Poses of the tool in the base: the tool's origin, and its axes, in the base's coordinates. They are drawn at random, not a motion.
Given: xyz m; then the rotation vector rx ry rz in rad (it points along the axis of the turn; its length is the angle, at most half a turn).
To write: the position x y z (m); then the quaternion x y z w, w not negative. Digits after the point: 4 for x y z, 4 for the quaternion.
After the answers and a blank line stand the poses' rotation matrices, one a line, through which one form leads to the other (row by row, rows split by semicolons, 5 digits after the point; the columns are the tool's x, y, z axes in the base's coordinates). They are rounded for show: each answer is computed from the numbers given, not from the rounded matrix.
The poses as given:
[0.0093, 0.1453, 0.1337, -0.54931, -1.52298, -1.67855]
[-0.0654, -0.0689, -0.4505, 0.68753, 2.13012, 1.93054]
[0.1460, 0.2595, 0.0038, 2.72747, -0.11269, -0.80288]
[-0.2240, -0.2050, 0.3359, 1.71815, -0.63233, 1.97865]
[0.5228, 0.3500, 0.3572, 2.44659, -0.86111, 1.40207]
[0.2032, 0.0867, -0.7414, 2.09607, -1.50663, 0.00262]
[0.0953, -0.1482, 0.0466, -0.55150, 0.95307, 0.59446]
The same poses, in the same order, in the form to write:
[0.0093, 0.1453, 0.1337, -0.2165, -0.6003, -0.6616, 0.3938]
[-0.0654, -0.0689, -0.4505, 0.2316, 0.7175, 0.6503, 0.0927]
[0.1460, 0.2595, 0.0038, 0.9481, -0.0392, -0.2791, 0.1475]
[-0.2240, -0.2050, 0.3359, 0.6216, -0.2288, 0.7158, 0.2211]
[0.5228, 0.3500, 0.3572, 0.8259, -0.2907, 0.4733, 0.0964]
[0.2032, 0.0867, -0.7414, 0.7804, -0.5609, 0.0010, 0.2765]
[0.0953, -0.1482, 0.0466, -0.2581, 0.4460, 0.2782, 0.8106]

-0.59612 0.78099 -0.18627; -0.26112 0.03081 0.96482; 0.75925 0.62378 0.18556
-0.87553 0.21175 0.43430; 0.45297 0.04692 0.89029; 0.16814 0.97620 -0.13700
0.84116 0.00808 -0.54072; -0.15663 -0.95339 -0.25790; -0.51760 0.30163 -0.80069
-0.12949 -0.60092 0.78875; 0.03214 -0.79757 -0.60237; 0.99106 -0.05266 0.12259
0.38293 -0.57149 0.72579; -0.38890 -0.81239 -0.43449; 0.83793 -0.11588 -0.53334
0.37076 -0.87595 -0.30862; -0.87487 -0.21790 -0.43257; 0.31166 0.43039 -0.84713
0.44728 -0.68128 0.57948; 0.22077 0.71196 0.66662; -0.86672 -0.17024 0.46885

